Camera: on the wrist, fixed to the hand. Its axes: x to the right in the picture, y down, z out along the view.
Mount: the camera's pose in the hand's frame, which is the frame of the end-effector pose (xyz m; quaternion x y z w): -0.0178 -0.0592 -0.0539 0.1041 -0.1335 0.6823 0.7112
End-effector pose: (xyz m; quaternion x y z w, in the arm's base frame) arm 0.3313 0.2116 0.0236 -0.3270 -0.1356 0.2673 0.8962
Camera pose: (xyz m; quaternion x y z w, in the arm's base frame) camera 0.3623 0.1357 0.0210 -0.1961 0.0349 0.8594 0.4710
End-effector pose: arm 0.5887 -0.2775 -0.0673 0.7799 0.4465 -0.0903 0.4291
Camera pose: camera 0.5194 -0.2343 -0.0597 0.8920 -0.2813 0.0780 0.3452
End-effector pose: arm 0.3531 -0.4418 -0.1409 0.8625 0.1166 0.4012 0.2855
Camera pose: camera 0.3023 -0.3800 -0.1590 -0.7763 0.5019 -0.3529 0.1449
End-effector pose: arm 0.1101 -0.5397 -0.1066 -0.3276 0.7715 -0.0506 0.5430
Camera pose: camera 0.0933 -0.5909 -0.0448 0.3432 0.6945 0.2979 0.5578
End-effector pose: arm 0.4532 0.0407 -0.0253 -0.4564 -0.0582 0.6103 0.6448
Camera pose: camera 0.5263 0.0074 -0.0087 -0.2157 0.2475 0.9410 0.0819
